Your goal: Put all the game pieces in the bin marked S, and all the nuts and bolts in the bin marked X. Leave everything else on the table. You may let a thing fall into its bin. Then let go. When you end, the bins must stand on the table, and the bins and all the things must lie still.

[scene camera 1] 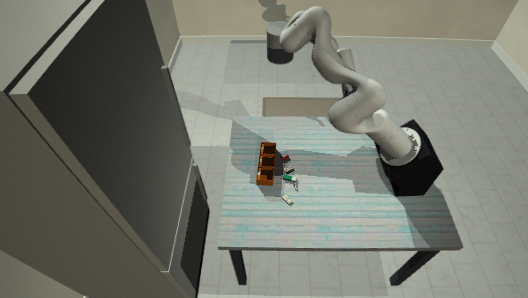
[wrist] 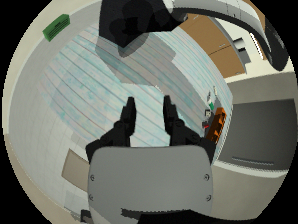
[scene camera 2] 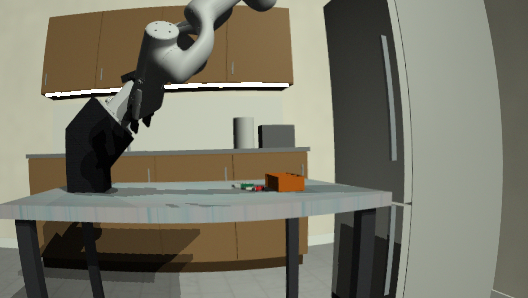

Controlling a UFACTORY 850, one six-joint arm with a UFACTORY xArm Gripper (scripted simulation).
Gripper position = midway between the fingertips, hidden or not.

Observation:
In view: the gripper [scene camera 2: 139, 127].
The gripper shows as well in the wrist view [wrist: 149, 103].

